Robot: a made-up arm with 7 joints.
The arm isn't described. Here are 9 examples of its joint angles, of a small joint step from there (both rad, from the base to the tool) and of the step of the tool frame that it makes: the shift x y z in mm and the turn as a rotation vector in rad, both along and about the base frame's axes.
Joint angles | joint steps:
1: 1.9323 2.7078 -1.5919 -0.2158 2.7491 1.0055 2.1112 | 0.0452 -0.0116 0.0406 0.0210 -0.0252 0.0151 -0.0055
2: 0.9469 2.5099 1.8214 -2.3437 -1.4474 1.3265 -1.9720 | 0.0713 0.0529 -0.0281 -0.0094 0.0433 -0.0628 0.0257
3: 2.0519 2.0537 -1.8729 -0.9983 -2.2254 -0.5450 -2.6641 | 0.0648 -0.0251 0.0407 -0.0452 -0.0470 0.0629 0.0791
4: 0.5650 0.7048 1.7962 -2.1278 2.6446 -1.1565 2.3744 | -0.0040 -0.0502 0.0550 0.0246 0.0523 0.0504 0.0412
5: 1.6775 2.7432 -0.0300 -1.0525 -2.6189 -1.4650 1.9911 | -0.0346 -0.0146 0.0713 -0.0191 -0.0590 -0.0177 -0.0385
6: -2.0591 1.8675 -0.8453 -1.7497 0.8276 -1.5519 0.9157 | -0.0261 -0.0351 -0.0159 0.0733 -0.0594 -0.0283 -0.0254
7: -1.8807 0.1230 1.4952 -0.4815 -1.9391 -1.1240 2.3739 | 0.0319 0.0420 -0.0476 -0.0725 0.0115 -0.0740 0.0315
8: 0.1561 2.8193 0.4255 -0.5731 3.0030 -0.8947 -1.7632 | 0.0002 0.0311 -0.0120 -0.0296 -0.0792 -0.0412 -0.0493
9: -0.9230 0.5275 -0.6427 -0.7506 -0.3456 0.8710 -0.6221 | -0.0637 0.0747 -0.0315 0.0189 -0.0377 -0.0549 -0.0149
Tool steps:
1: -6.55 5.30 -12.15 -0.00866 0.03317 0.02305
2: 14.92 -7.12 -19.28 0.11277 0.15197 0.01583
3: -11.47 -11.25 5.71 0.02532 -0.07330 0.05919
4: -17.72 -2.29 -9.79 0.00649 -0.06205 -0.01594
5: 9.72 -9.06 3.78 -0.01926 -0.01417 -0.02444
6: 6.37 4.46 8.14 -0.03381 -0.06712 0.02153
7: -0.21 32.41 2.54 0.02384 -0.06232 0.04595
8: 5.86 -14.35 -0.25 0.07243 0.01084 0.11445
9: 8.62 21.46 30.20 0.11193 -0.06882 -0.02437
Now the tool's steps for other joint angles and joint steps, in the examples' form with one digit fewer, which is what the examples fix.
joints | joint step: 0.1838 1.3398 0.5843 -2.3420 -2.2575 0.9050 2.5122 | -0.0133 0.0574 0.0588 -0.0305 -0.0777 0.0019 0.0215
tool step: -5.1 -8.0 19.9 0.1320 -0.1014 -0.0124
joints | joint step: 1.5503 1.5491 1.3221 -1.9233 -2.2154 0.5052 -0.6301 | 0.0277 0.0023 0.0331 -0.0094 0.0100 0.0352 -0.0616
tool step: 1.0 -2.6 3.1 0.0542 -0.0424 -0.0294
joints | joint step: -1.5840 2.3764 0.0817 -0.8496 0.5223 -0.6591 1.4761 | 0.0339 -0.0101 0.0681 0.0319 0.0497 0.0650 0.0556
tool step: -1.7 0.8 1.3 -0.0143 -0.0202 -0.1447
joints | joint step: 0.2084 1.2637 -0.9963 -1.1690 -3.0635 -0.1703 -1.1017 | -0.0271 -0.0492 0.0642 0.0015 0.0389 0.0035 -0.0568
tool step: 18.8 -10.2 -8.4 -0.0396 -0.0785 0.0035
